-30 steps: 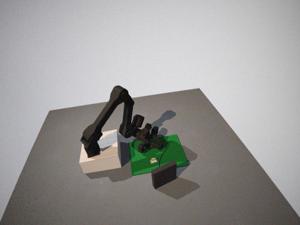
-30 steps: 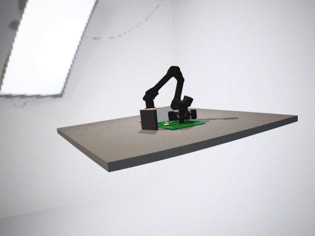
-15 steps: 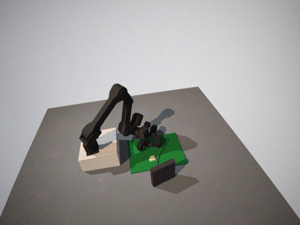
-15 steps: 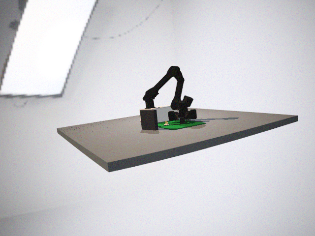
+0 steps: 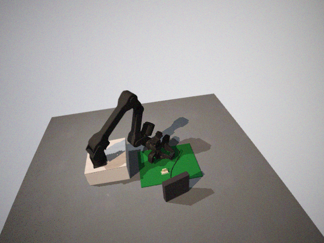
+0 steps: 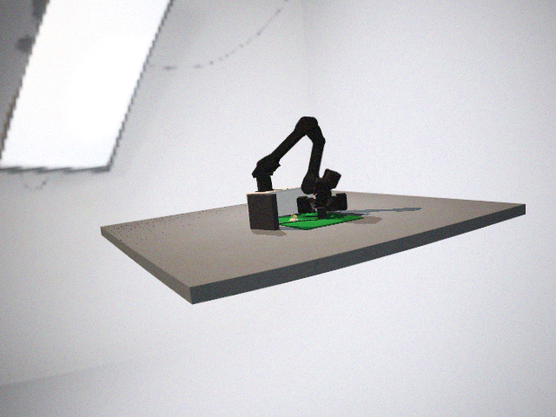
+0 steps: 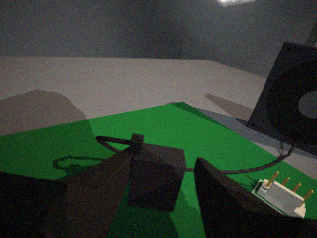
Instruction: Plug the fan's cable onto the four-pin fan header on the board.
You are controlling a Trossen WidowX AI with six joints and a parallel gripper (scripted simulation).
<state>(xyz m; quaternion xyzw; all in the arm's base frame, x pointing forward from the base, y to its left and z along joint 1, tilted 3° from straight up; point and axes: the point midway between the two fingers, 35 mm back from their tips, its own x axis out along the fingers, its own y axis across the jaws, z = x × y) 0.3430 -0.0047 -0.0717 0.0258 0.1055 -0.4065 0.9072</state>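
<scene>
The black plug is 1 cm to the left of my gripper tip and 1 cm below it. The rest, counted from my gripper tip: dark fan 6 cm behind, 19 cm to the right, 2 cm above; then green board 4 cm behind, 1 cm to the right, 5 cm below; then four-pin fan header 7 cm behind, 7 cm to the right, 3 cm below.
</scene>
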